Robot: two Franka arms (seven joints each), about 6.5 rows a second.
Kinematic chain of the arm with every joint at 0, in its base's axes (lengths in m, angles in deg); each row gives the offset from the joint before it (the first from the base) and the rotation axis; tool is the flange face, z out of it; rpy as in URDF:
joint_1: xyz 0 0 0.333 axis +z
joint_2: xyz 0 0 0 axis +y
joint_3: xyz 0 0 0.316 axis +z
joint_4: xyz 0.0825 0 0 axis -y
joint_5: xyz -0.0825 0 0.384 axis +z
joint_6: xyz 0 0 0 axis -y
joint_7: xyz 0.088 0 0 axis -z
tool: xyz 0 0 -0.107 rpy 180 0 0
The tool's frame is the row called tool.
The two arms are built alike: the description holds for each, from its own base.
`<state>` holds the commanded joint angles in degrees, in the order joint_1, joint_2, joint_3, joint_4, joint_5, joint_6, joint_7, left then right.
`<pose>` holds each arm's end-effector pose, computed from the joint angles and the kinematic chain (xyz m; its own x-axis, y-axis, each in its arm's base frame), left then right.
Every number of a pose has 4 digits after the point.
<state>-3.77 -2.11 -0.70 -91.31 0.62 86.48 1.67 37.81 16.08 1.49 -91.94 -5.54 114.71 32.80</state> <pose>0.5349 -0.0407 0.6286 0.9932 -0.1062 -0.0478 -0.1068 -0.9942 -0.0099 0.5135 0.4106 0.4777 0.9790 0.1459 0.1425 0.1461 -0.9892 0.0088</pose>
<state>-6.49 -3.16 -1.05 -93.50 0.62 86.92 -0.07 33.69 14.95 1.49 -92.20 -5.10 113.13 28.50</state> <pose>0.5264 -0.0687 0.6212 0.9898 -0.1291 -0.0596 -0.1300 -0.9914 -0.0119 0.5364 0.3692 0.4856 0.9810 0.1456 0.1279 0.1443 -0.9893 0.0196</pose>
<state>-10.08 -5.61 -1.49 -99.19 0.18 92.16 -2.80 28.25 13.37 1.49 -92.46 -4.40 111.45 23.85</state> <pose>0.5142 -0.1056 0.6047 0.9880 -0.1523 -0.0245 -0.1525 -0.9883 -0.0069 0.5619 0.3134 0.4983 0.9851 0.1265 0.1163 0.1247 -0.9919 0.0227</pose>
